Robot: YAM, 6 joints.
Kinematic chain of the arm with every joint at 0, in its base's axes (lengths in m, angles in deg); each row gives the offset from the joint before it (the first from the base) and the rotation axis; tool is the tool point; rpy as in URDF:
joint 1: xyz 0 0 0.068 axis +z
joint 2: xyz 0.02 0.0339 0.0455 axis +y
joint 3: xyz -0.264 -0.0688 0 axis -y
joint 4: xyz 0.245 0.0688 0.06 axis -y
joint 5: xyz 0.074 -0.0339 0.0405 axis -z
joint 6: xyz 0.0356 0 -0.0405 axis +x
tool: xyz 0 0 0 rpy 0 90 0
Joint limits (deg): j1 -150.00..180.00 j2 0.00..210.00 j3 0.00..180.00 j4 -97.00..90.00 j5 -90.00..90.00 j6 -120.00..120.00
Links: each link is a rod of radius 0.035 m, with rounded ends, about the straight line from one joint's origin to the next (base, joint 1, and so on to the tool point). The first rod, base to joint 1, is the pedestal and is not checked.
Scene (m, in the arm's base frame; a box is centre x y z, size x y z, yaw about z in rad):
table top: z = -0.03
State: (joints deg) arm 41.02 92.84 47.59 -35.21 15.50 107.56
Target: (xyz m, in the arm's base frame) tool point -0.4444 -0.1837 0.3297
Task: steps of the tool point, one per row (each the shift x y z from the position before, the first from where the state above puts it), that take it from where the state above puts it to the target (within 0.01 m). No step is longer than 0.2 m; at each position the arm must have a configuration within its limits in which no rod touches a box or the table.
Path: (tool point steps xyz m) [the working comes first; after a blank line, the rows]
Joints at the target: 20.96 0.00 140.56 -45.54 20.70 107.56
Straight joint move there: clear.

1: 0.0233 0.0007 0.1237
2: -0.0270 -0.0370 0.1313
3: -0.0818 -0.0669 0.1089
4: -0.1288 -0.0814 0.0598
5: -0.1564 -0.0783 -0.0075
6: -0.1558 -0.0590 -0.0804
7: -0.1249 -0.0293 -0.1447

